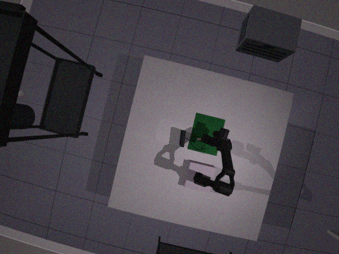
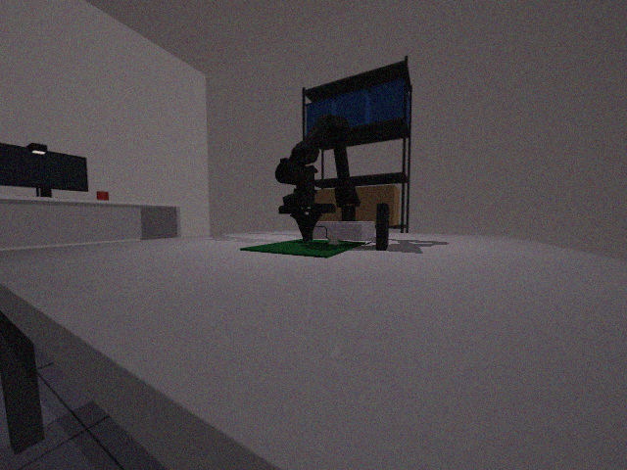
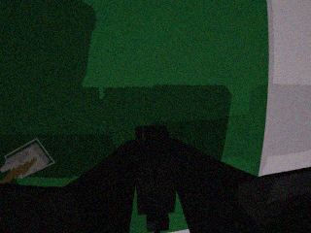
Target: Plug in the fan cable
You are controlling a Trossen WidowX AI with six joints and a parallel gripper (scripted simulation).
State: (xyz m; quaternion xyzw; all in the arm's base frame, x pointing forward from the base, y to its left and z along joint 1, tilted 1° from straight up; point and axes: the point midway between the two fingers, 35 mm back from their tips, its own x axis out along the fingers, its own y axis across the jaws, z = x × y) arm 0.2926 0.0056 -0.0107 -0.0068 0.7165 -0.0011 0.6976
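The cream fan header is 9 cm to the left of my gripper tip, 2 cm below it and 2 cm behind it. Also, from my gripper tip: dark plug 1 cm behind, 1 cm above; then black fan 21 cm to the left, 6 cm behind, 4 cm above; then green board 4 cm to the left, 4 cm below, 4 cm ahead.
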